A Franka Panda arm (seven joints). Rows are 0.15 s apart.
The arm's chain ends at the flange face. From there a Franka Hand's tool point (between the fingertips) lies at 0.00 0.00 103.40 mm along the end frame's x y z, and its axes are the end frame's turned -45 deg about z.
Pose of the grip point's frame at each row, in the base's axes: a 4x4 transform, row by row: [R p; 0 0 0 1], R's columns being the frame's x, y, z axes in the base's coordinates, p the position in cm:
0.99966, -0.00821, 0.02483, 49.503; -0.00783, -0.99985, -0.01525, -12.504; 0.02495, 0.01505, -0.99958, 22.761; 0, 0, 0, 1
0.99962, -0.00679, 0.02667, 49.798; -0.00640, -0.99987, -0.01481, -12.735; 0.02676, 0.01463, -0.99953, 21.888; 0, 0, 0, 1
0.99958, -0.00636, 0.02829, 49.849; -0.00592, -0.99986, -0.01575, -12.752; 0.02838, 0.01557, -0.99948, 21.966; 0, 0, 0, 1
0.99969, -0.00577, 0.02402, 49.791; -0.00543, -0.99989, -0.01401, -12.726; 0.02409, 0.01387, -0.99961, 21.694; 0, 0, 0, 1
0.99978, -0.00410, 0.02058, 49.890; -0.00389, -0.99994, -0.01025, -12.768; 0.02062, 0.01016, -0.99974, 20.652; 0, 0, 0, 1
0.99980, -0.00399, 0.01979, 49.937; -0.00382, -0.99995, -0.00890, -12.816; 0.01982, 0.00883, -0.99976, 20.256; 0, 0, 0, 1
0.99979, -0.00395, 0.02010, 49.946; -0.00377, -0.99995, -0.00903, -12.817; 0.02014, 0.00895, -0.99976, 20.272; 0, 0, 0, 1
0.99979, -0.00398, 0.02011, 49.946; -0.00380, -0.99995, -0.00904, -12.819; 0.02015, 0.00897, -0.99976, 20.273; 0, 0, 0, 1
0.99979, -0.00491, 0.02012, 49.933; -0.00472, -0.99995, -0.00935, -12.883; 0.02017, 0.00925, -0.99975, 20.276; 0, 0, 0, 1
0.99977, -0.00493, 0.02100, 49.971; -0.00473, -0.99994, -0.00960, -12.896; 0.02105, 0.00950, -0.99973, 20.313; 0, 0, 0, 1
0.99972, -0.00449, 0.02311, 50.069; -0.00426, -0.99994, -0.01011, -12.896; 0.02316, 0.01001, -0.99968, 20.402; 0, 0, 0, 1
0.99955, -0.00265, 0.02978, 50.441; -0.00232, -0.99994, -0.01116, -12.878; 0.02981, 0.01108, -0.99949, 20.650; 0, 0, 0, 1
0.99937, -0.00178, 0.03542, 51.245; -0.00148, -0.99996, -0.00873, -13.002; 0.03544, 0.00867, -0.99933, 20.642; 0, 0, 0, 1
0.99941, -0.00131, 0.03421, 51.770; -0.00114, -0.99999, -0.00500, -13.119; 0.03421, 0.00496, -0.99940, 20.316; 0, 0, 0, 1
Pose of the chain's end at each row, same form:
0.70106, -0.71267, 0.02483, 49.246; -0.71254, -0.70146, -0.01525, -12.346; 0.02828, -0.00700, -0.99958, 33.097; 0, 0, 0, 1
0.70204, -0.71164, 0.02667, 49.522; -0.71154, -0.70249, -0.01481, -12.582; 0.02927, -0.00858, -0.99953, 32.223; 0, 0, 0, 1
0.70231, -0.71131, 0.02829, 49.556; -0.71119, -0.70282, -0.01575, -12.589; 0.03108, -0.00906, -0.99948, 32.301; 0, 0, 0, 1
0.70281, -0.71097, 0.02402, 49.543; -0.71087, -0.70319, -0.01401, -12.581; 0.02684, -0.00723, -0.99961, 32.030; 0, 0, 0, 1
0.70405, -0.70985, 0.02058, 49.677; -0.70982, -0.70431, -0.01025, -12.662; 0.02176, -0.00740, -0.99974, 30.989; 0, 0, 0, 1
0.70414, -0.70979, 0.01979, 49.732; -0.70977, -0.70437, -0.00890, -12.724; 0.02026, -0.00777, -0.99976, 30.594; 0, 0, 0, 1
0.70417, -0.70975, 0.02010, 49.738; -0.70974, -0.70441, -0.00903, -12.724; 0.02057, -0.00791, -0.99976, 30.610; 0, 0, 0, 1
0.70414, -0.70977, 0.02011, 49.738; -0.70976, -0.70438, -0.00904, -12.726; 0.02059, -0.00791, -0.99976, 30.611; 0, 0, 0, 1
0.70349, -0.71043, 0.02012, 49.725; -0.71041, -0.70373, -0.00935, -12.786; 0.02080, -0.00772, -0.99975, 30.613; 0, 0, 0, 1
0.70346, -0.71043, 0.02100, 49.754; -0.71041, -0.70372, -0.00960, -12.797; 0.02160, -0.00817, -0.99973, 30.650; 0, 0, 0, 1
0.70373, -0.71008, 0.02311, 49.830; -0.71008, -0.70405, -0.01011, -12.791; 0.02345, -0.00930, -0.99968, 30.739; 0, 0, 0, 1
0.70491, -0.70866, 0.02978, 50.133; -0.70870, -0.70542, -0.01116, -12.763; 0.02891, -0.01324, -0.99949, 30.985; 0, 0, 0, 1
0.70540, -0.70792, 0.03542, 50.879; -0.70813, -0.70603, -0.00873, -12.912; 0.03119, -0.01893, -0.99933, 30.975; 0, 0, 0, 1
0.70576, -0.70762, 0.03421, 51.416; -0.70791, -0.70629, -0.00500, -13.067; 0.02770, -0.02068, -0.99940, 30.650; 0, 0, 0, 1

